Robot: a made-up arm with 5 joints.
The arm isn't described. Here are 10 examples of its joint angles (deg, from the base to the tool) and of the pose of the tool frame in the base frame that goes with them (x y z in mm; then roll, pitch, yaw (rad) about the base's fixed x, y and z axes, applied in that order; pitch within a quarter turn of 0, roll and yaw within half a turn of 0).
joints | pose
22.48 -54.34 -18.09 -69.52 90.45 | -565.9 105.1 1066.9 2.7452 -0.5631 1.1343
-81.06 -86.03 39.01 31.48 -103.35 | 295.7 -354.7 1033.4 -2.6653 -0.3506 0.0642
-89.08 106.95 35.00 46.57 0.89 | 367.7 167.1 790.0 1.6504 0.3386 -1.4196
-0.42 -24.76 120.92 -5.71 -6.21 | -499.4 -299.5 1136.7 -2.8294 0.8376 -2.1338
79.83 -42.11 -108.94 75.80 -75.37 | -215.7 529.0 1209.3 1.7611 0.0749 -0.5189
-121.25 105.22 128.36 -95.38 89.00 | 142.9 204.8 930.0 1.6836 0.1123 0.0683
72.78 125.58 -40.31 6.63 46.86 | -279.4 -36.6 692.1 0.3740 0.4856 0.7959
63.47 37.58 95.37 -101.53 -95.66 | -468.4 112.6 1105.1 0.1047 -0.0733 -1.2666
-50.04 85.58 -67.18 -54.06 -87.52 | 69.5 78.1 1000.7 2.6091 -0.3811 1.1598
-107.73 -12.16 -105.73 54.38 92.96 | -2.0 -137.4 1401.0 -0.9815 0.3755 -2.2697
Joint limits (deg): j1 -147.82..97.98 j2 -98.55..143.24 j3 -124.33..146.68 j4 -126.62..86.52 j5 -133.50..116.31
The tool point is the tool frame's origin. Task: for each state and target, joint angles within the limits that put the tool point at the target. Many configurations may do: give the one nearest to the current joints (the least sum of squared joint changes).
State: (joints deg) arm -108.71 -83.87 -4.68 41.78 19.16
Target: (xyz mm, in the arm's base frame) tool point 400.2 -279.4 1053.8
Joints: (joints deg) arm -112.83 -98.55 -3.87 24.16 22.46
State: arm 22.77 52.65 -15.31 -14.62 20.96
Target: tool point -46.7 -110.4 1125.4
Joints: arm 13.25 55.79 -17.94 -12.94 21.39
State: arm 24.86 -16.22 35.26 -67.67 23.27
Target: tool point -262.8 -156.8 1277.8
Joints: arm -1.48 -4.49 29.87 -28.70 33.40
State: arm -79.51 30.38 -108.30 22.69 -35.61
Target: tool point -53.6 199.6 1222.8
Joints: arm -89.17 51.92 -102.15 44.57 -42.69
